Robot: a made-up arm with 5 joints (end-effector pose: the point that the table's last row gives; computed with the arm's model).
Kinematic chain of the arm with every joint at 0, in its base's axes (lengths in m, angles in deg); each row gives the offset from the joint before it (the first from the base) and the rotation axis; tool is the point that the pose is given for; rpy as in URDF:
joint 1: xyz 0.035 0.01 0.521 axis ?
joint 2: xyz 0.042 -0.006 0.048 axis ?
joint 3: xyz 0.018 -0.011 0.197 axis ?
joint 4: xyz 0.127 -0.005 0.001 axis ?
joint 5: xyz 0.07 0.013 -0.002 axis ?
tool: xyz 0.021 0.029 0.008 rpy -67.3 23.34 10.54
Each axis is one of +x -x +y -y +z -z.
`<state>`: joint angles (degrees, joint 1 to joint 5).
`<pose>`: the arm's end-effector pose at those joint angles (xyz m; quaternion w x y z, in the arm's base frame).
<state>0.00 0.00 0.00 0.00 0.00</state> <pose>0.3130 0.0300 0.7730 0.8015 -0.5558 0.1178 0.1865</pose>
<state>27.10 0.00 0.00 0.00 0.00</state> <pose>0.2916 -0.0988 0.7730 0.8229 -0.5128 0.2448 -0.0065</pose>
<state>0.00 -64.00 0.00 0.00 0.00</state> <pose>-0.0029 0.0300 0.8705 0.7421 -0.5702 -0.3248 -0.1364</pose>
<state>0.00 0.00 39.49 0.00 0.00</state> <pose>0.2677 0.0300 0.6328 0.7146 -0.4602 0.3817 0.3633</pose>
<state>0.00 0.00 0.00 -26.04 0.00</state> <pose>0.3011 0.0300 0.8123 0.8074 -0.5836 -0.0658 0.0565</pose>
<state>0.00 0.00 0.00 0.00 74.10</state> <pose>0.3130 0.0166 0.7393 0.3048 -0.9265 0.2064 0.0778</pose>
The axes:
joint 1: -z
joint 2: +y
joint 3: +y
joint 4: +y
joint 5: -x

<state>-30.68 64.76 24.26 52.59 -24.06</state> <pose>0.1743 0.1091 0.4398 0.1036 -0.1624 0.8626 0.4678</pose>
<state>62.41 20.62 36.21 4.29 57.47</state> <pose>0.1502 -0.1816 0.5509 0.5145 -0.3955 0.6927 0.3148</pose>
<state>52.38 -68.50 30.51 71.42 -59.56</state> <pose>0.0680 -0.0348 0.7094 0.9365 0.1118 0.2668 -0.1983</pose>
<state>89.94 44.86 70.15 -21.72 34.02</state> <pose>0.0546 -0.1141 0.4902 0.6707 0.0934 0.6896 0.2569</pose>
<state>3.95 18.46 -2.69 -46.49 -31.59</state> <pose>0.3470 0.0000 0.7803 0.9098 -0.3675 -0.1714 0.0888</pose>
